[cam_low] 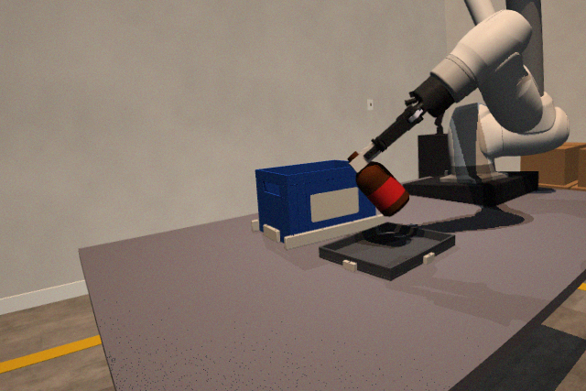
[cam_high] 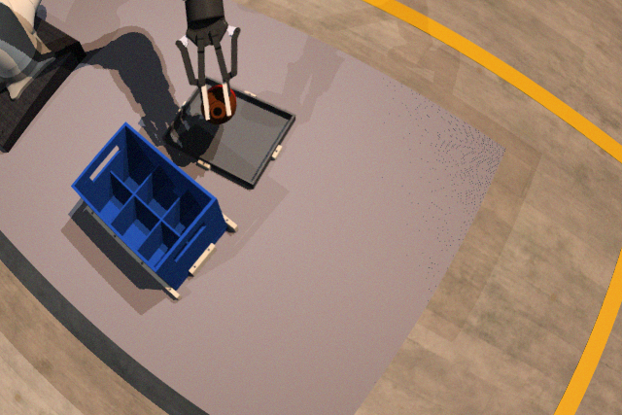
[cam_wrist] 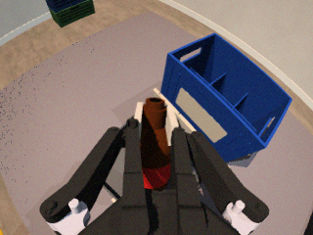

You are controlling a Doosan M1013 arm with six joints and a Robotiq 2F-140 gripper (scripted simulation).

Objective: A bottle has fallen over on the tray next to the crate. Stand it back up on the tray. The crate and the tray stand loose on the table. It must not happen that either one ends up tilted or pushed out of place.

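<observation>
Now: hand 50 mm above the bottle, 20 mm past it and 10 mm to the right of it. From my hand the other things lie so: dark tray 200 mm below, 30 mm to the left, 30 mm behind; then blue crate 230 mm to the right, 130 mm below.
</observation>
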